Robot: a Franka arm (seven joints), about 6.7 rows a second.
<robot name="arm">
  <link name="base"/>
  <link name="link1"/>
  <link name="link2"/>
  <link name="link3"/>
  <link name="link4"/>
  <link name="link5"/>
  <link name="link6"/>
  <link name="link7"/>
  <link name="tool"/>
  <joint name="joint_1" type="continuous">
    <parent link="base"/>
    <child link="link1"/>
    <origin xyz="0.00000 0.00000 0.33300"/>
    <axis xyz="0 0 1"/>
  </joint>
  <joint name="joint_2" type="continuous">
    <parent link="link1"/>
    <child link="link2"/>
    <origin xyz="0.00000 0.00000 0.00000"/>
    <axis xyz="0 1 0"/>
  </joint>
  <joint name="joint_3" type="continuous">
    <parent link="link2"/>
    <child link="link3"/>
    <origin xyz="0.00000 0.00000 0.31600"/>
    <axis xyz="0 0 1"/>
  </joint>
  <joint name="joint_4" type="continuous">
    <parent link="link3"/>
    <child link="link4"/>
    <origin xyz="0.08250 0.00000 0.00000"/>
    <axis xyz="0 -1 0"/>
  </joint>
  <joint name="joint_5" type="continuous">
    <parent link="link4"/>
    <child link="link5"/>
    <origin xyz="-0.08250 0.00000 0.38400"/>
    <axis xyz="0 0 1"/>
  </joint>
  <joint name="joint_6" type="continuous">
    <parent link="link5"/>
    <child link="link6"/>
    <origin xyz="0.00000 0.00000 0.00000"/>
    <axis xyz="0 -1 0"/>
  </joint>
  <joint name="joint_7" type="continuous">
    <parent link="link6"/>
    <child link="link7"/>
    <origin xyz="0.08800 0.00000 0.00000"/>
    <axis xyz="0 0 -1"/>
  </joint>
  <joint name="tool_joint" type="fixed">
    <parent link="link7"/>
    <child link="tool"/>
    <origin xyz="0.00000 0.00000 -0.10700" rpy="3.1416 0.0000 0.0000"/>
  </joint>
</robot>
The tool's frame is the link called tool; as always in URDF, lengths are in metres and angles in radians. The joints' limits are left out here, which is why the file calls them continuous.
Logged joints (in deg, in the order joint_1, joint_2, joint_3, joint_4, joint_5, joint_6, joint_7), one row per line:
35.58, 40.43, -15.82, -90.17, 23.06, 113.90, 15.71
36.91, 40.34, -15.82, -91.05, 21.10, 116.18, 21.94
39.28, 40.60, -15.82, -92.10, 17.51, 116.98, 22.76
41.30, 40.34, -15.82, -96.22, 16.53, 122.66, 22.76
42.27, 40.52, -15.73, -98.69, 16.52, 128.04, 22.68
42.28, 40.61, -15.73, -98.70, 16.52, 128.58, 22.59
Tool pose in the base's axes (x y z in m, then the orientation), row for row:
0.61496, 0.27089, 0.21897, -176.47, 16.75, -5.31
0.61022, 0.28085, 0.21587, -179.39, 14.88, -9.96
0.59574, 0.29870, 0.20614, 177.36, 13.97, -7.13
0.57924, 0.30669, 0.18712, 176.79, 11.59, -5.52
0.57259, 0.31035, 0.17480, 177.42, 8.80, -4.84
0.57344, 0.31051, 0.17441, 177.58, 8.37, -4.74
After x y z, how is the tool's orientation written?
As angles about the fixed x, y, z axes (roll, pitch, yaw), in degrees.
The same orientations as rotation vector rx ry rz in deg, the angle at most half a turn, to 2 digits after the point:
-173.68, 8.84, 25.33
-175.95, 15.46, 22.90
176.59, -10.50, -21.89
176.26, -7.99, -18.12
177.12, -7.18, -13.80
177.31, -7.06, -13.13

